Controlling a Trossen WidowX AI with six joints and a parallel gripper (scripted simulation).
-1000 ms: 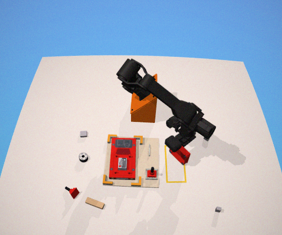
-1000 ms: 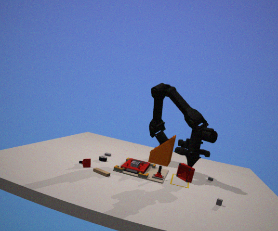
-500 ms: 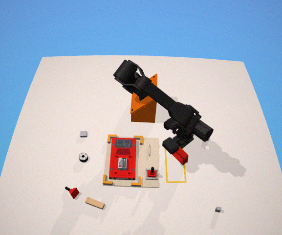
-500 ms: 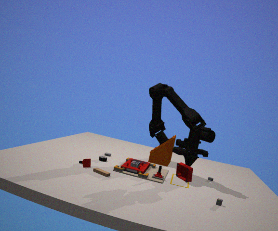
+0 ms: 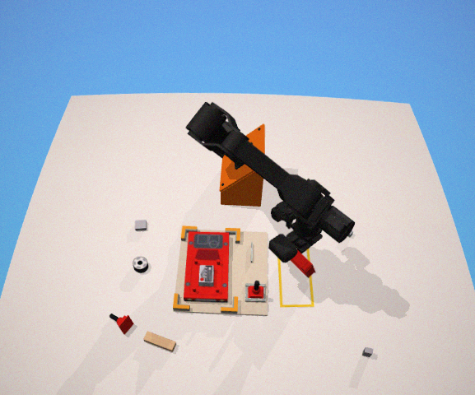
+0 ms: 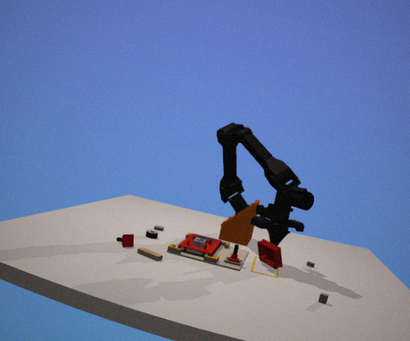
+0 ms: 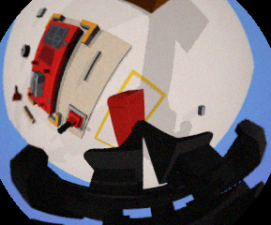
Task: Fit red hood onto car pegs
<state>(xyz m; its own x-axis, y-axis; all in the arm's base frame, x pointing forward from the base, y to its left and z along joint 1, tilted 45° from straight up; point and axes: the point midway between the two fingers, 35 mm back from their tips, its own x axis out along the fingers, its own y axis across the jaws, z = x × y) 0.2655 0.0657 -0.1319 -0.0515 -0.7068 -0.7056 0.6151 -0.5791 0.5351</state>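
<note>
My gripper tip is 1 cm short of the red hood and 1 cm above it. Round my gripper tip: grey engine block 23 cm to the right, 6 cm ahead, 3 cm below; then black wheel 41 cm to the right, 4 cm below, 2 cm ahead; then wooden block 34 cm to the right, 23 cm ahead, 5 cm below.
</note>
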